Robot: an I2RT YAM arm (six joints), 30 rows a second.
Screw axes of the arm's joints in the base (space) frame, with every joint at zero. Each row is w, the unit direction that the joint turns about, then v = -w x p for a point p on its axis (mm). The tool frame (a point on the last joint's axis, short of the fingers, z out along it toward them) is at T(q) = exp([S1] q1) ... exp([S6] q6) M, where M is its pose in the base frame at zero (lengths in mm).
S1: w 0 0 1 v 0.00 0.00 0.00
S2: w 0 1 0 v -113.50 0.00 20.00
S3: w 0 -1 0 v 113.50 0.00 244.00
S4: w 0 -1 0 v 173.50 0.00 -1.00
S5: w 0 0 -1 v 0.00 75.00 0.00
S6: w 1 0 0 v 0.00 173.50 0.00
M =
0 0 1 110.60
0 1 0 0.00
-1 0 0 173.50
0 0 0 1
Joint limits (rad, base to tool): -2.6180..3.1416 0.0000..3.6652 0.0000..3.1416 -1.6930..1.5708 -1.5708..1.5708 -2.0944..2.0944
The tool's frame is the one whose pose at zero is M.
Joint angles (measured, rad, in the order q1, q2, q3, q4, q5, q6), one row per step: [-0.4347, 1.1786, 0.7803, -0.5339, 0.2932, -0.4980]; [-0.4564, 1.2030, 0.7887, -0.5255, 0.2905, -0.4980]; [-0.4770, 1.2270, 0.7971, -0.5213, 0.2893, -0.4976]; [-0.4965, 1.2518, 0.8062, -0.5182, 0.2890, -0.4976]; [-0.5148, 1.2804, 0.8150, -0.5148, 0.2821, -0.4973]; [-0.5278, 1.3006, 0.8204, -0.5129, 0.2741, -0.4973]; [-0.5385, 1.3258, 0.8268, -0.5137, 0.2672, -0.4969]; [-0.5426, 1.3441, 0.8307, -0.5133, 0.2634, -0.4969]
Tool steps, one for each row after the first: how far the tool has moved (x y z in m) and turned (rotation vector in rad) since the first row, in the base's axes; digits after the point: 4 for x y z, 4 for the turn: [0.0019, -0.0064, -0.0021, 0.0052, 0.0059, -0.0201]; [0.0032, -0.0126, -0.0045, 0.0113, 0.0155, -0.0403]; [0.0047, -0.0187, -0.0070, 0.0174, 0.0265, -0.0597]; [0.0065, -0.0247, -0.0107, 0.0303, 0.0382, -0.0742]; [0.0077, -0.0288, -0.0137, 0.0423, 0.0464, -0.0827]; [0.0093, -0.0327, -0.0178, 0.0570, 0.0606, -0.0900]; [0.0109, -0.0347, -0.0210, 0.0666, 0.0713, -0.0921]
